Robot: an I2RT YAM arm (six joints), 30 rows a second.
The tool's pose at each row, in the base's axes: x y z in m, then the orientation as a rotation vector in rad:
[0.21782 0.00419 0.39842 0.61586 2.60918 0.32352]
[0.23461 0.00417 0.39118 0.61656 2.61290 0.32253]
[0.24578 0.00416 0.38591 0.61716 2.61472 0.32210]
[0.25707 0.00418 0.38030 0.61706 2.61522 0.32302]
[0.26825 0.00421 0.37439 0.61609 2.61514 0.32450]
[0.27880 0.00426 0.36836 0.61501 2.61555 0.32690]
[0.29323 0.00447 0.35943 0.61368 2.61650 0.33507]
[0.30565 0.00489 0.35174 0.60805 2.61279 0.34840]
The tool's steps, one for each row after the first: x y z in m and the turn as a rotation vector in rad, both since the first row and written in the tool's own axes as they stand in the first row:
[-0.01092 0.00387 0.01415 0.00180 0.00333 0.00009]
[-0.01801 0.00630 0.02396 0.00269 0.00500 0.00032]
[-0.02507 0.00869 0.03413 0.00220 0.00570 0.00038]
[-0.03193 0.01096 0.04451 0.00101 0.00590 -0.00005]
[-0.03823 0.01298 0.05470 -0.00067 0.00680 -0.00042]
[-0.04652 0.01564 0.06927 -0.00605 0.00969 -0.00003]
[-0.05355 0.01814 0.08183 -0.01694 0.00914 -0.00148]

